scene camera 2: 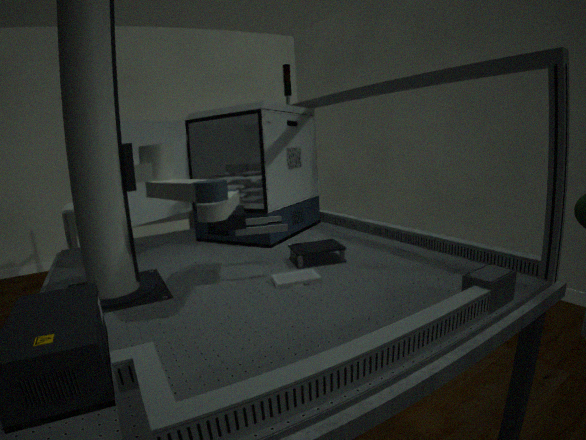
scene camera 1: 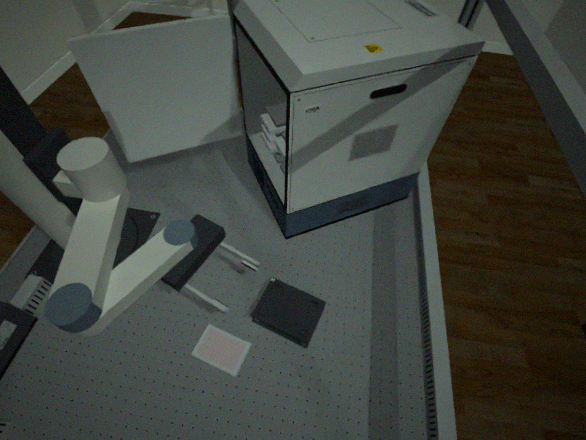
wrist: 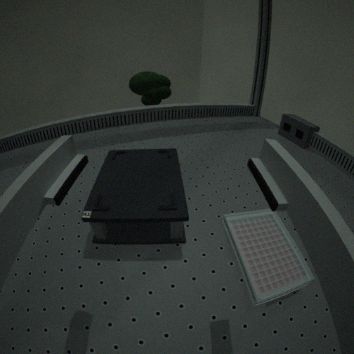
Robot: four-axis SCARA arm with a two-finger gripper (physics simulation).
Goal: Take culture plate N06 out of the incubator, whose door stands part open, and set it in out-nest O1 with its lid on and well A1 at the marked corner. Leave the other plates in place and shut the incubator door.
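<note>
Culture plate N06 (scene camera 1: 221, 350) (scene camera 2: 296, 278) (wrist: 267, 252), pink with a clear lid on, lies flat on the perforated table; its label does not show. The dark raised nest (scene camera 1: 289, 312) (scene camera 2: 317, 251) (wrist: 137, 187) stands beside it with a bare top and an A1 tag at its near-left corner in the wrist view. My gripper (scene camera 1: 241, 288) (scene camera 2: 284, 224) (wrist: 166, 147) is open and empty, raised above the table, on the arm's side of the nest. The incubator (scene camera 1: 350, 145) (scene camera 2: 291, 172) stands behind; its door (scene camera 1: 160, 85) is open wide. Several light shelves or plates (scene camera 1: 273, 137) show inside, too dim to tell apart.
The arm's column (scene camera 2: 92, 150) stands at the left, near a dark box (scene camera 2: 52, 355). A small dark block (scene camera 2: 492, 282) (wrist: 298, 131) sits at a table corner. Slotted rails (scene camera 2: 320, 380) (wrist: 125, 117) edge the table, and a frame post (scene camera 2: 555, 170) rises at the right.
</note>
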